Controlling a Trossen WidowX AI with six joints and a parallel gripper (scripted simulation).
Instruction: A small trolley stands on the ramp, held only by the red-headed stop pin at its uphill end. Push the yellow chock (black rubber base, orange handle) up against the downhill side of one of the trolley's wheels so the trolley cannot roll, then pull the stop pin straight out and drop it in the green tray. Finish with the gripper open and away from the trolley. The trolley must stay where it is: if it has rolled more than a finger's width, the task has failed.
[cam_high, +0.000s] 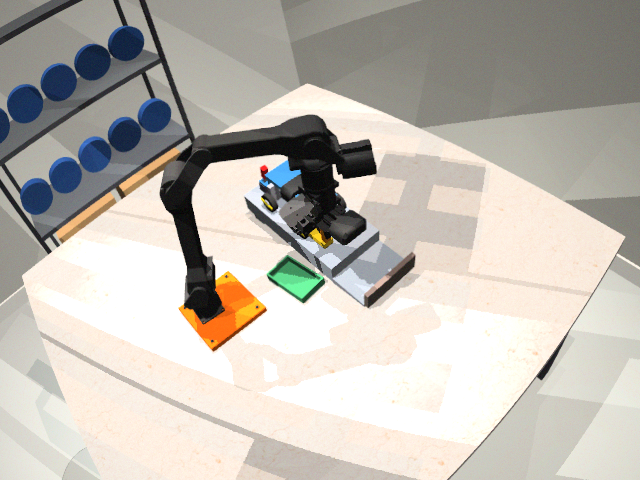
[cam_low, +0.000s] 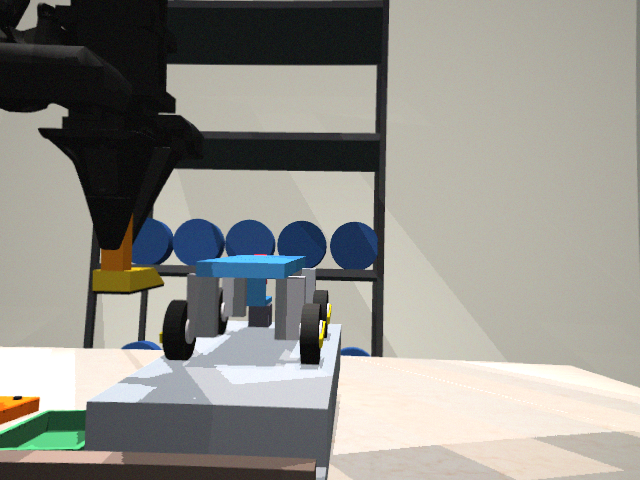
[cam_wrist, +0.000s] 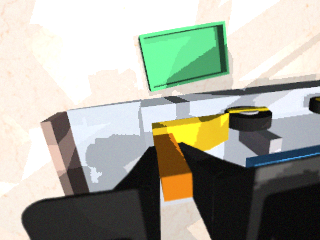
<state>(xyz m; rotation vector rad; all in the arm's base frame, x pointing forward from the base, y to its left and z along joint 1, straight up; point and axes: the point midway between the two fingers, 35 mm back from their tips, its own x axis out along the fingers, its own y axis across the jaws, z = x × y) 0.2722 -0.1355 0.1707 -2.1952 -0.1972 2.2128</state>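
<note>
The red-headed stop pin lies 290 mm to the left of my gripper tip, 30 mm ahead of it and 20 mm below it. Round my gripper tip: green tray (160 mm below, 70 mm behind, 60 mm to the left); then brown stop bar (120 mm below, 100 mm to the right, 70 mm ahead); then yellow chock (20 mm to the left, 10 mm below).
</note>
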